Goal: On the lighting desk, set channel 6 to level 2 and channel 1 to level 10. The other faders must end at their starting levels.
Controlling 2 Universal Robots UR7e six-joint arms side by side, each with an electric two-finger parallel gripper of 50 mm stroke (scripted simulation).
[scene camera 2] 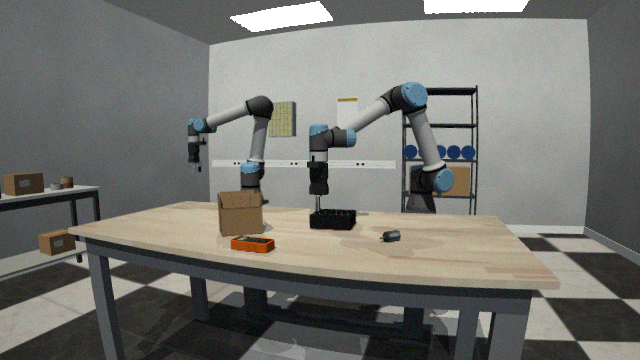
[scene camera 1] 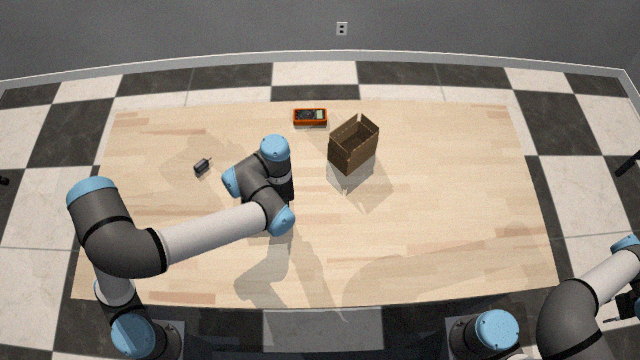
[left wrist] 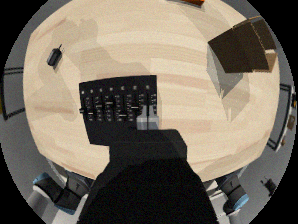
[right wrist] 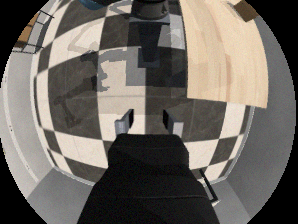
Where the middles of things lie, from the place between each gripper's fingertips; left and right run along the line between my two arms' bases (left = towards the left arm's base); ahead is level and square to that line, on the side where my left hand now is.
I see my left gripper 24 cm to the left of the cardboard box (scene camera 1: 354, 154), 20 cm short of it and 1 cm above it.
I see the cardboard box 690 mm ahead of my right hand, 750 mm to the left of it and 120 mm below it.
